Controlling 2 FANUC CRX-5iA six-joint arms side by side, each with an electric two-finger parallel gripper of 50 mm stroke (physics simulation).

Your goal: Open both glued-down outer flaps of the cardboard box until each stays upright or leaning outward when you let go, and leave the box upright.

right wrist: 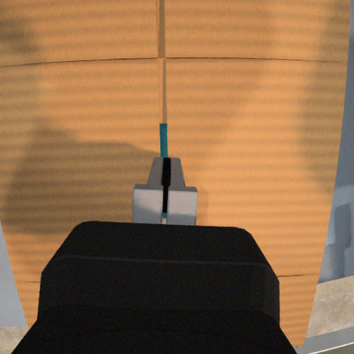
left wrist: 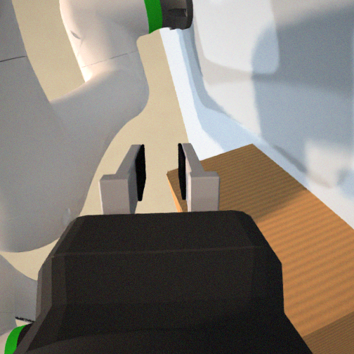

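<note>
The cardboard box (left wrist: 280, 225) is at the lower right of the left wrist view. My left gripper (left wrist: 161, 161) is open and empty, above and beside a corner of the box. In the right wrist view the two outer flaps, a left flap (right wrist: 85, 105) and a right flap (right wrist: 250, 140), lie nearly flat, with a narrow straight seam between them. A teal strip (right wrist: 163, 140) shows in the seam. My right gripper (right wrist: 166, 174) is shut and empty, its fingertips at the seam by the strip. Whether they reach into the seam is hidden. Thin dark lines cross both flaps.
A white robot arm (left wrist: 105, 70) with green bands stands at the left and top of the left wrist view. A pale, blue-shadowed surface (left wrist: 310, 90) lies beyond the box. A grey rail (right wrist: 332, 345) shows at the lower right of the right wrist view.
</note>
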